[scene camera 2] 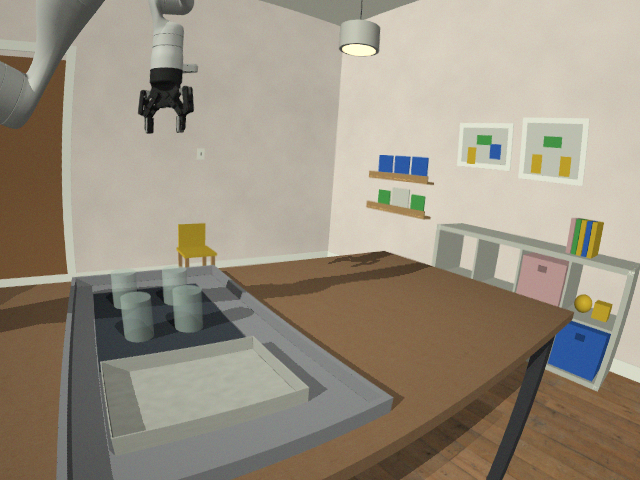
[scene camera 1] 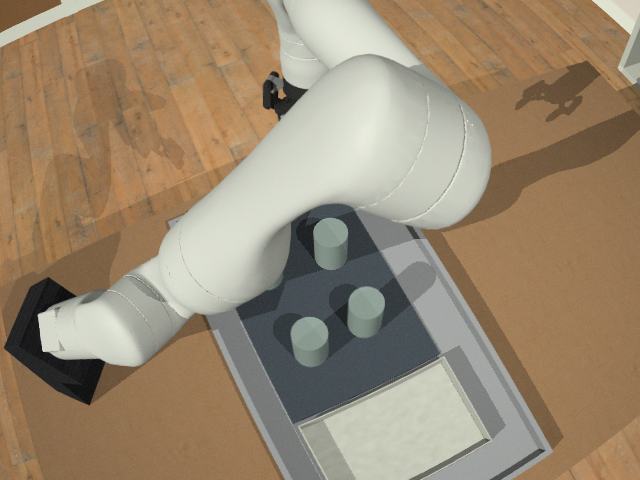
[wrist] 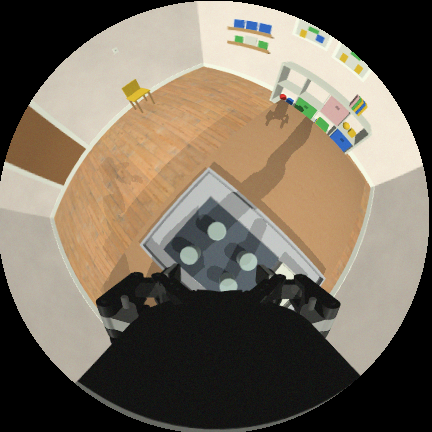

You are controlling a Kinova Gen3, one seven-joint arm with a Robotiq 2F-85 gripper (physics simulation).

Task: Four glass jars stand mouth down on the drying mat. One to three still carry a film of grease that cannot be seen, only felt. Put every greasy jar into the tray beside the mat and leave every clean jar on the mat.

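Note:
Four pale green glass jars stand mouth down on the dark drying mat. They are the near-left jar, the near-right jar, the far-right jar and the far-left jar, mostly hidden by the arm in scene camera 1. The cream tray is empty. My gripper is open and empty, pointing down high above the mat's level. No grease shows.
A grey rimmed surround encloses the mat and tray on the brown table. My forearm hangs across the mat's far left in scene camera 1. A black block is beneath the arm at left.

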